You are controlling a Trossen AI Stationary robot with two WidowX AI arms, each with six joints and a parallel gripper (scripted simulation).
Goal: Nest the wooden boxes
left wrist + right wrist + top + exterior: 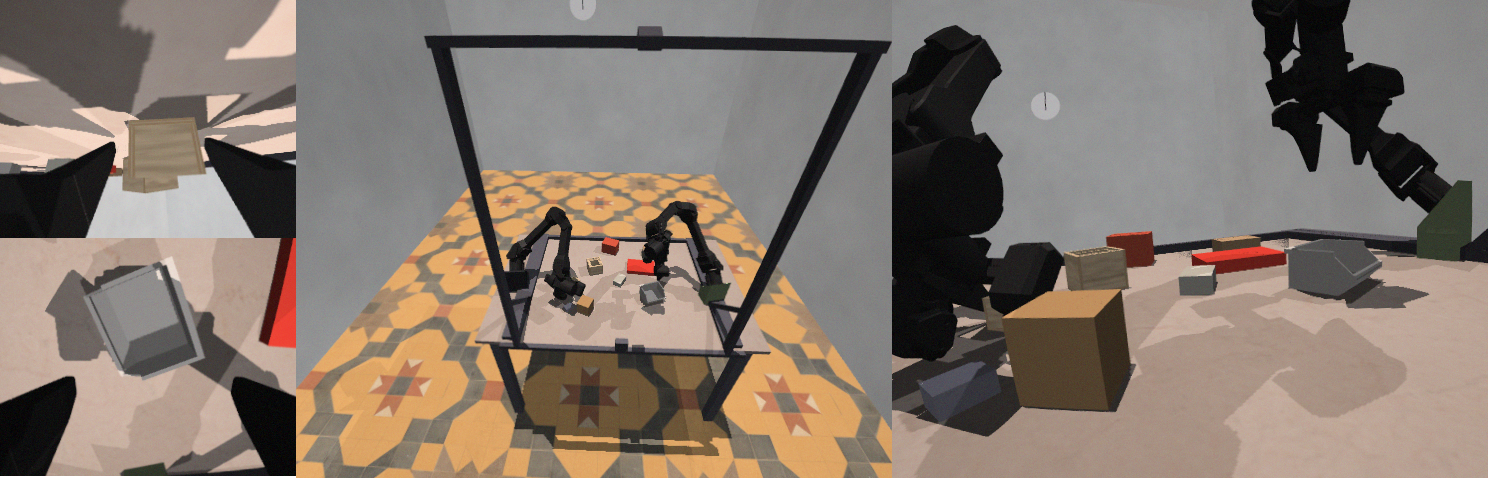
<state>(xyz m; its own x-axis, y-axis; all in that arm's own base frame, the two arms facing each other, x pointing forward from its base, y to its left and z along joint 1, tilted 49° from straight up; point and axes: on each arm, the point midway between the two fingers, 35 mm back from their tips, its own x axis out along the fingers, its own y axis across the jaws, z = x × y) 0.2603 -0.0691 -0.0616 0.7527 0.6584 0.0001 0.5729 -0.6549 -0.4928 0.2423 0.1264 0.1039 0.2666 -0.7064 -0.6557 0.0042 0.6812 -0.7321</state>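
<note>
Now: left hand 2 cm above the small wooden box, 1 cm to the left of it and 1 cm short of it. Also, from my left hand: orange cube 14 cm behind, 8 cm to the right; white block 23 cm to the right, 6 cm ahead, 2 cm below; lavender block 13 cm behind, 2 cm below.
</note>
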